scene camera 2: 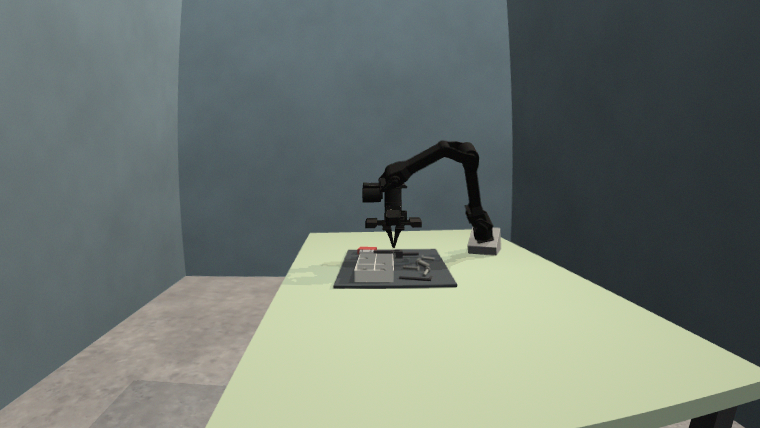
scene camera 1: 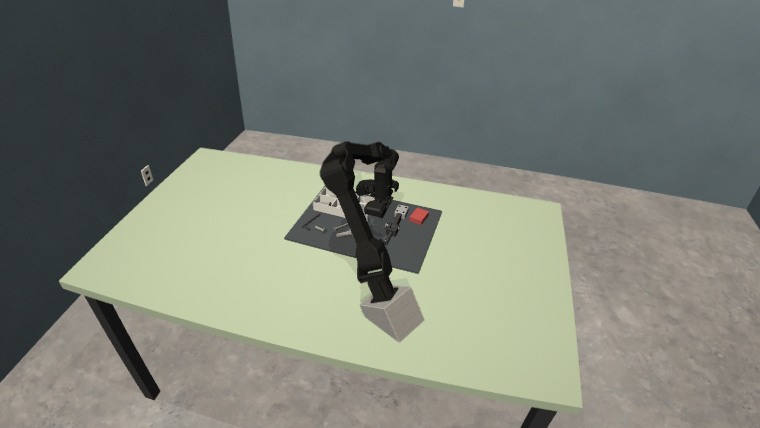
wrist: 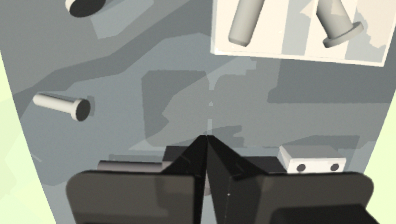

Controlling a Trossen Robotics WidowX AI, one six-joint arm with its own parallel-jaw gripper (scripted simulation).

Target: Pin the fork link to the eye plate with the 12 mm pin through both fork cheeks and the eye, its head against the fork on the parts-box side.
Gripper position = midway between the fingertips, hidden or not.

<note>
I see my gripper [scene camera 1: 381,217] and a white parts box [scene camera 2: 373,273].
My gripper is seen too in scene camera 2 [scene camera 2: 393,247] and in the wrist view [wrist: 205,142].
</note>
